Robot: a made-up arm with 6 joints.
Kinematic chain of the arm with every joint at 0, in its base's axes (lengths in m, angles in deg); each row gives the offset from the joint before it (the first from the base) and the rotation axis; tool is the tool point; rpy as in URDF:
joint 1: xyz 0 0 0.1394 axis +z
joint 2: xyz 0 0 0 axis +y
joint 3: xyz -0.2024 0 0.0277 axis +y
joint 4: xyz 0.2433 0 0.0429 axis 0.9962 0 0.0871
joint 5: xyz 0 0 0 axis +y
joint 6: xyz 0.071 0 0.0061 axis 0.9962 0 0.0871
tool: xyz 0 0 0 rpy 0 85 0
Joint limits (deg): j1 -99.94..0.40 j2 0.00..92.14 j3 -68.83..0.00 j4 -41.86..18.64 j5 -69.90..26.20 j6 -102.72..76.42
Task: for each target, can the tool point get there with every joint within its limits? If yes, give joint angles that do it. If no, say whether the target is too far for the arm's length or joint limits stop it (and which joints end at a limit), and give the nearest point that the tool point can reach.
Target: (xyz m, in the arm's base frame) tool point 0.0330 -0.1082 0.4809
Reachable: yes | joints -83.82 40.82 -62.82 -31.59 -34.62 20.70
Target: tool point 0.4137 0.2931 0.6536
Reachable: no: too far | nearest point 0.2321 0.0421 0.4269 | short by 0.384 m
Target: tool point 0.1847 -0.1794 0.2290
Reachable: yes | joints -48.58 74.97 -35.31 -23.26 -44.92 29.12
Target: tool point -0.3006 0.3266 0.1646
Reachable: no: joint limits stop it (at a limit: joint 2, joint 3, joint 5) | nearest point -0.1435 0.1559 0.4517 | short by 0.369 m
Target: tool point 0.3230 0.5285 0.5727
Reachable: no: too far | nearest point 0.0650 0.1968 0.4497 | short by 0.438 m
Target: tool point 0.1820 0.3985 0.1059
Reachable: no: joint limits stop it (at a limit: joint 1, joint 4, joint 5) | nearest point 0.1845 0.0459 0.1059 | short by 0.353 m
